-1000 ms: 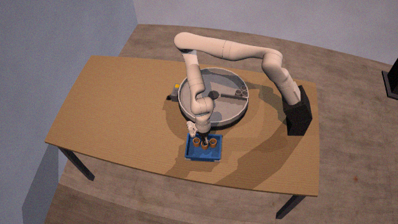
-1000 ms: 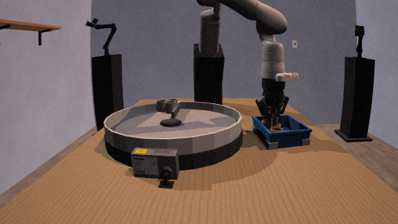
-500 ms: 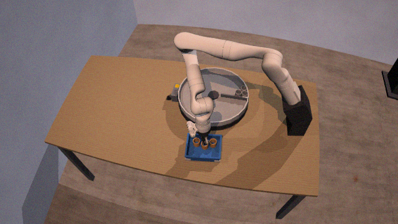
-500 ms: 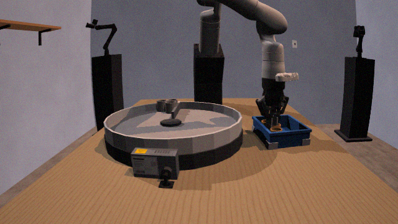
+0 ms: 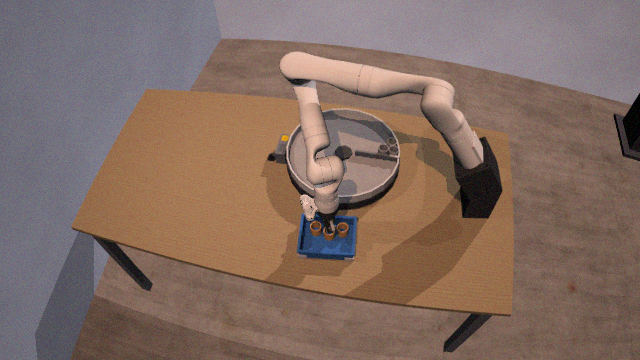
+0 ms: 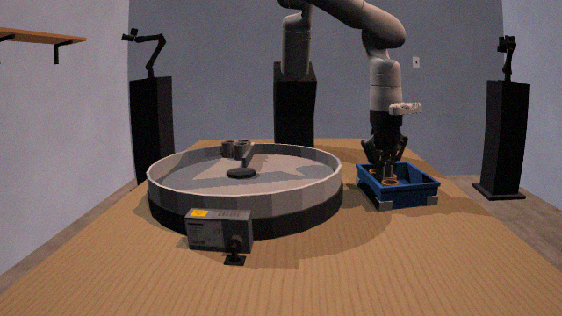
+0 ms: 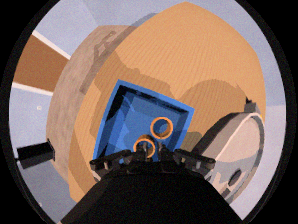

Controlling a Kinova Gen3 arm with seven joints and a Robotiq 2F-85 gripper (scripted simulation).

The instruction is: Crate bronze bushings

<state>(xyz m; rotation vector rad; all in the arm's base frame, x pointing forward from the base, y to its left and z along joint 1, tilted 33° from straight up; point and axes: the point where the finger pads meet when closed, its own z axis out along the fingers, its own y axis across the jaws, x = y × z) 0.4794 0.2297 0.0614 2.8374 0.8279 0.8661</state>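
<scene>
Right now the blue crate is 3 cm to the left of my hand, 3 cm below it and 1 cm behind it.
</scene>
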